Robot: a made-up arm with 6 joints. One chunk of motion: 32 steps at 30 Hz.
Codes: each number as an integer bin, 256 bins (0 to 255) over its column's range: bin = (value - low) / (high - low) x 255, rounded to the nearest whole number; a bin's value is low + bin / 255 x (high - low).
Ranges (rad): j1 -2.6..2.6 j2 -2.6..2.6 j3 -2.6..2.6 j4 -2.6..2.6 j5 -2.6..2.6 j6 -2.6..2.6
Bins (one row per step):
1: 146 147 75 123 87 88
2: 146 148 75 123 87 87
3: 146 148 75 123 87 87
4: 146 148 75 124 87 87
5: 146 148 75 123 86 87
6: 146 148 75 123 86 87
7: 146 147 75 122 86 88
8: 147 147 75 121 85 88
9: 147 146 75 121 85 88
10: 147 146 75 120 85 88
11: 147 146 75 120 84 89
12: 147 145 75 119 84 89
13: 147 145 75 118 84 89
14: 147 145 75 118 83 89
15: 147 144 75 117 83 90
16: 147 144 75 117 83 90
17: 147 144 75 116 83 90
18: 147 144 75 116 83 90
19: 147 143 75 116 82 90
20: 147 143 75 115 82 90
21: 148 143 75 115 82 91
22: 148 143 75 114 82 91
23: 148 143 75 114 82 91
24: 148 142 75 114 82 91
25: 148 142 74 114 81 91
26: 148 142 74 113 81 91
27: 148 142 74 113 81 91
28: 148 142 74 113 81 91
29: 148 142 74 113 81 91
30: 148 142 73 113 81 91
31: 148 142 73 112 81 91
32: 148 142 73 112 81 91
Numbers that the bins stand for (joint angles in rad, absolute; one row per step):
1: 0.3773 0.3976 -1.0706 -0.0918 -0.8259 -0.8055
2: 0.3773 0.4180 -1.0706 -0.0918 -0.8259 -0.8259
3: 0.3773 0.4180 -1.0706 -0.0918 -0.8259 -0.8259
4: 0.3773 0.4180 -1.0706 -0.0714 -0.8259 -0.8259
5: 0.3773 0.4180 -1.0706 -0.0918 -0.8463 -0.8259
6: 0.3773 0.4180 -1.0706 -0.0918 -0.8463 -0.8259
7: 0.3773 0.3976 -1.0706 -0.1122 -0.8463 -0.8055
8: 0.3976 0.3976 -1.0706 -0.1325 -0.8667 -0.8055
9: 0.3976 0.3773 -1.0706 -0.1325 -0.8667 -0.8055
10: 0.3976 0.3773 -1.0706 -0.1529 -0.8667 -0.8055
11: 0.3976 0.3773 -1.0706 -0.1529 -0.8871 -0.7851
12: 0.3976 0.3569 -1.0706 -0.1733 -0.8871 -0.7851
13: 0.3976 0.3569 -1.0706 -0.1937 -0.8871 -0.7851
14: 0.3976 0.3569 -1.0706 -0.1937 -0.9075 -0.7851
15: 0.3976 0.3365 -1.0706 -0.2141 -0.9075 -0.7647
16: 0.3976 0.3365 -1.0706 -0.2141 -0.9075 -0.7647
17: 0.3976 0.3365 -1.0706 -0.2345 -0.9075 -0.7647
18: 0.3976 0.3365 -1.0706 -0.2345 -0.9075 -0.7647
19: 0.3976 0.3161 -1.0706 -0.2345 -0.9278 -0.7647
20: 0.3976 0.3161 -1.0706 -0.2549 -0.9278 -0.7647
21: 0.4180 0.3161 -1.0706 -0.2549 -0.9278 -0.7443
22: 0.4180 0.3161 -1.0706 -0.2753 -0.9278 -0.7443
23: 0.4180 0.3161 -1.0706 -0.2753 -0.9278 -0.7443
24: 0.4180 0.2957 -1.0706 -0.2753 -0.9278 -0.7443
25: 0.4180 0.2957 -1.0910 -0.2753 -0.9482 -0.7443
26: 0.4180 0.2957 -1.0910 -0.2957 -0.9482 -0.7443
27: 0.4180 0.2957 -1.0910 -0.2957 -0.9482 -0.7443
28: 0.4180 0.2957 -1.0910 -0.2957 -0.9482 -0.7443
29: 0.4180 0.2957 -1.0910 -0.2957 -0.9482 -0.7443
30: 0.4180 0.2957 -1.1114 -0.2957 -0.9482 -0.7443
31: 0.4180 0.2957 -1.1114 -0.3161 -0.9482 -0.7443
32: 0.4180 0.2957 -1.1114 -0.3161 -0.9482 -0.7443

